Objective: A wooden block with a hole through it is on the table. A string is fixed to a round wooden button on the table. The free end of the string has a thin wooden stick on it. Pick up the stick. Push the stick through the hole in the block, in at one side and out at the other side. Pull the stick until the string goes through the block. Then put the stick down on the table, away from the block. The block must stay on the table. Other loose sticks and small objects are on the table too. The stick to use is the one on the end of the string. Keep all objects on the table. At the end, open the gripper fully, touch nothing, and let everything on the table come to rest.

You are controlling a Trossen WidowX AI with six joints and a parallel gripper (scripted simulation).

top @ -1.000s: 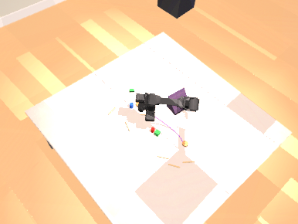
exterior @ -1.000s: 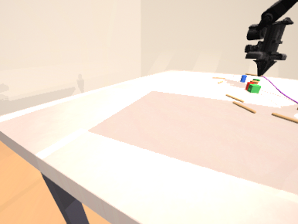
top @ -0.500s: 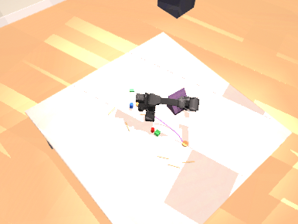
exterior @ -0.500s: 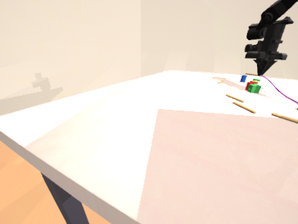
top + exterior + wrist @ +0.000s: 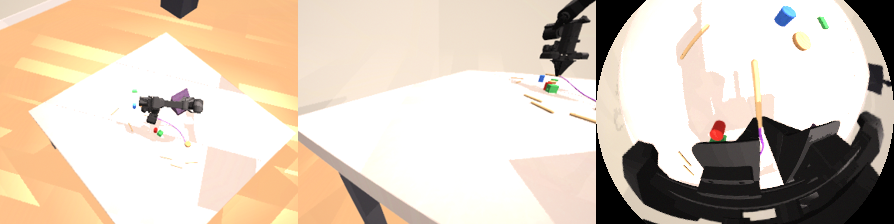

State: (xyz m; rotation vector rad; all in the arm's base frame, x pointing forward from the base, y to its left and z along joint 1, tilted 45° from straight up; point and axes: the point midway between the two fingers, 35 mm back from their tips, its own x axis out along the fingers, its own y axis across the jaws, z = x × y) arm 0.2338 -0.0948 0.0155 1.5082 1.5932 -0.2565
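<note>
Right now the red piece is 5 cm ahead of my gripper tip, 6 cm to the left of it and 4 cm below it. Round my gripper tip: thin wooden stick (1 cm ahead, 1 cm to the right); blue cylinder (1 cm ahead, 18 cm to the right, 4 cm below); green cube (4 cm ahead, 10 cm to the left, 4 cm below).
</note>
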